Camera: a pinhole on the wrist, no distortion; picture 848 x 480 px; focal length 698.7 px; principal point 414.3 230.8 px. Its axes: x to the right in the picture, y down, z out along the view. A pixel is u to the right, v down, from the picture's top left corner.
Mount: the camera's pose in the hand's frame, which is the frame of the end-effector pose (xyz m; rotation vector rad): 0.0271 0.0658 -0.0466 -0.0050 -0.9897 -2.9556
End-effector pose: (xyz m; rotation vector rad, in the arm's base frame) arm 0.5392 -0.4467 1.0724 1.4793 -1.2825 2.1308
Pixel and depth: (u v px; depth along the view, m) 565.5 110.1 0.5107
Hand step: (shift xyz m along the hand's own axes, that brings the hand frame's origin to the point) -0.0880 0.4412 0.3092
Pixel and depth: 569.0 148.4 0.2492
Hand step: -0.0300 0.2381 0.1353
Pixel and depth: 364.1 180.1 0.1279
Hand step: 0.0354 0.1504 0.0498
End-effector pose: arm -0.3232 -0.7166 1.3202 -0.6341 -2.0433 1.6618
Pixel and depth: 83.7 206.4 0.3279
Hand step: 0.1804 0.2759 0.2066
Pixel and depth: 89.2 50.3 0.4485
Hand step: 0.2307 0.4330 0.2394
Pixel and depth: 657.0 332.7 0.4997
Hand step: -0.1470 0.3046 0.3981
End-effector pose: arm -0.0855 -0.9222 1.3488 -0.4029 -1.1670 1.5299
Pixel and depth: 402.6 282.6 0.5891
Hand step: 0.0352 0.3859 0.4499
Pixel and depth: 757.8 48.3 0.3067
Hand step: -0.1271 0.3110 0.1517
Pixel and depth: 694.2 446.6 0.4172
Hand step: -0.1388 0.2104 0.3659
